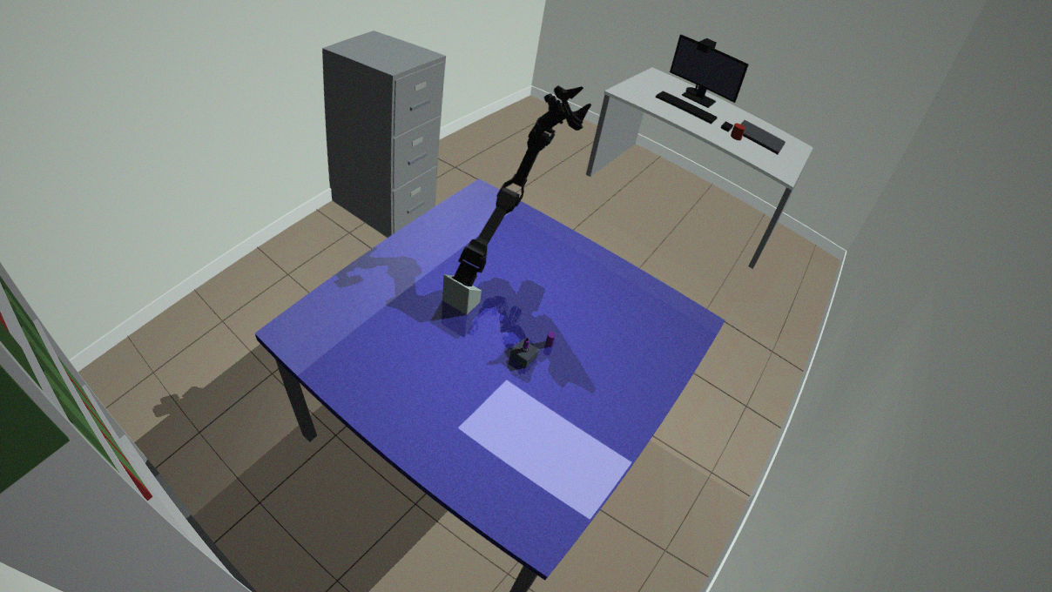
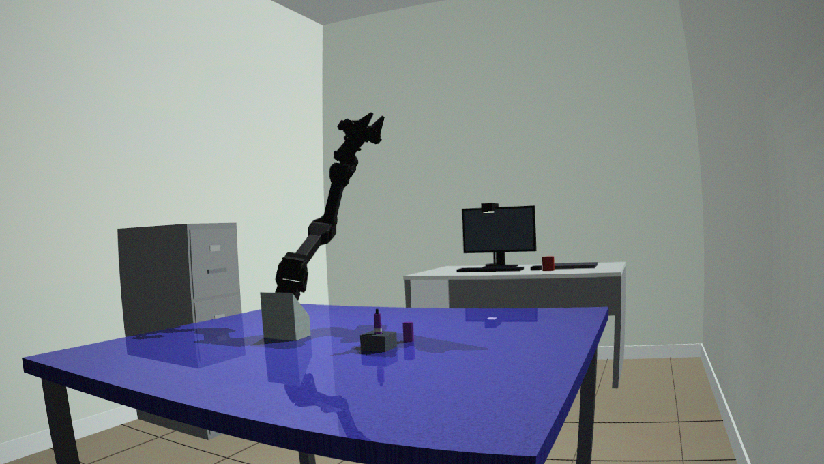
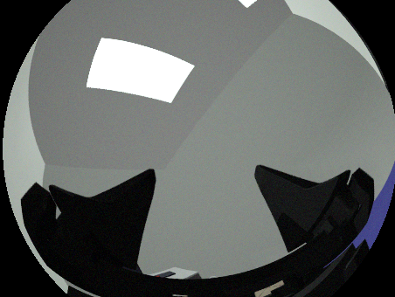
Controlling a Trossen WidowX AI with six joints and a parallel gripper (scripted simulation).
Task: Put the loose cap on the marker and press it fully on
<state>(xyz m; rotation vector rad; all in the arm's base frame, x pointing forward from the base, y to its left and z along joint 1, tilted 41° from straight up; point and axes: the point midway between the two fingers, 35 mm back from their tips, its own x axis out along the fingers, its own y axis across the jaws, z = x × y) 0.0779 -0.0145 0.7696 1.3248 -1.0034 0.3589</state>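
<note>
The magenta marker cap is 230 mm ahead of my gripper tip, 490 mm to the right of it and 680 mm below it. The rest, counted from my gripper tip: dark grey holder block (190 mm ahead, 600 mm to the right, 690 mm below).
</note>
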